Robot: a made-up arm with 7 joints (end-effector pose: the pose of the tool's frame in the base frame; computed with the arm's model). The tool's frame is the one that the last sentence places.
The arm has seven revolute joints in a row. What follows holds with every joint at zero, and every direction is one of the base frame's. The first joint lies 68 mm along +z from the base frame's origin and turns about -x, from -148.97 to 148.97 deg. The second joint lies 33 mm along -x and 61 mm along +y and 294 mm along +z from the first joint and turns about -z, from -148.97 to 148.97 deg. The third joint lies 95 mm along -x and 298 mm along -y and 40 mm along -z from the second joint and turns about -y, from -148.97 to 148.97 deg. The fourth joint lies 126 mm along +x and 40 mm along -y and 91 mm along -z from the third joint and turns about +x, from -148.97 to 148.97 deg. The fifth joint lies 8 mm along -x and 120 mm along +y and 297 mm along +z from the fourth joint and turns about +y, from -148.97 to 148.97 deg. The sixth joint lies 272 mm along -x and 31 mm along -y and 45 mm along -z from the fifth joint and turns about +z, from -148.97 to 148.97 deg. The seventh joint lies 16 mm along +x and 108 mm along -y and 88 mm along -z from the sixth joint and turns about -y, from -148.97 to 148.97 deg. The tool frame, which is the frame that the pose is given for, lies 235 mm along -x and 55 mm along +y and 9 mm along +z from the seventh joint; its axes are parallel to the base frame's.
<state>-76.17 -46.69 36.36 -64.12 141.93 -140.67 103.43</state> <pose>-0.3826 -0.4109 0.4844 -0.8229 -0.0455 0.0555 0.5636</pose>
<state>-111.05 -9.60 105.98 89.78 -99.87 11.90 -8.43</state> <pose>-0.0800 -0.4715 -0.2585 -0.2986 0.4524 0.5562 0.6300</pose>
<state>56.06 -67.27 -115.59 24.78 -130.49 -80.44 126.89</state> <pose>0.3612 -0.4454 0.1740 -0.3294 -0.8999 0.2421 0.1519</pose>
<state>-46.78 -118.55 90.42 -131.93 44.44 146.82 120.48</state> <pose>0.0206 0.4163 0.3467 -0.5510 0.6202 -0.5483 0.1055</pose>
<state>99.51 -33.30 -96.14 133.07 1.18 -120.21 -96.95</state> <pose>0.0188 0.6227 0.6924 -0.7838 0.2698 0.5431 0.1340</pose>
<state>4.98 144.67 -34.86 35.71 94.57 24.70 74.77</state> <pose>-0.4082 0.6983 0.7361 0.5259 -0.3832 -0.7384 0.1773</pose>
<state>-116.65 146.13 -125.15 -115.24 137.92 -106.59 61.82</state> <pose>0.6381 -0.5460 0.0326 0.1849 -0.2740 0.7542 0.5674</pose>
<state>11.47 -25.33 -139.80 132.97 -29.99 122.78 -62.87</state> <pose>0.0390 -0.4292 0.6570 0.1975 0.6322 0.0673 0.7462</pose>
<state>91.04 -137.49 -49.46 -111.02 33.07 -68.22 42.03</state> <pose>0.5424 0.2733 0.3021 -0.0016 0.3735 -0.9249 0.0703</pose>
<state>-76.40 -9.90 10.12 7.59 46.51 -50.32 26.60</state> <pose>-0.5017 -0.6106 -0.0068 0.4495 0.2300 -0.1571 0.8487</pose>
